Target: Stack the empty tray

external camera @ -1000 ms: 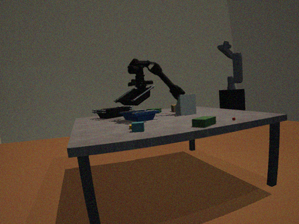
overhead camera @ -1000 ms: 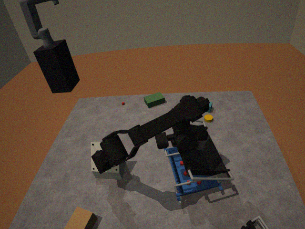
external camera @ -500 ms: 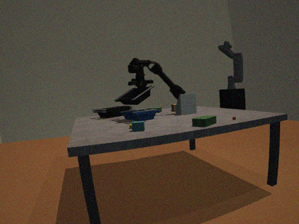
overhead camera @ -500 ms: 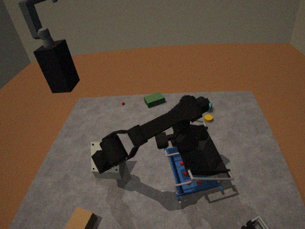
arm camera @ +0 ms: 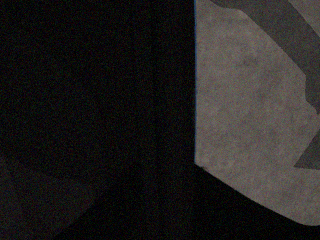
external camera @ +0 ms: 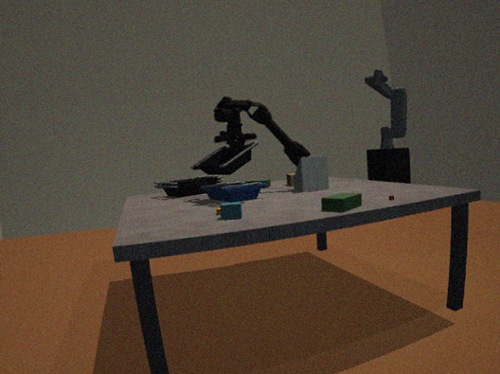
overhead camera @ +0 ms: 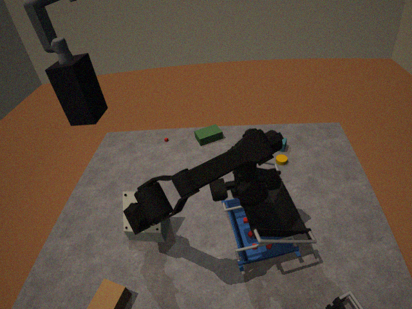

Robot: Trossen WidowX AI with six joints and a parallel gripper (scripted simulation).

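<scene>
The tray lies 7 cm ahead of my gripper tip and 2 cm to the left of it. Round my gripper tip: yellow disc 38 cm to the left, 17 cm below, 16 cm ahead; teal block 47 cm to the left, 16 cm below, 15 cm ahead; box 39 cm behind, 29 cm to the right, 15 cm below.
</scene>
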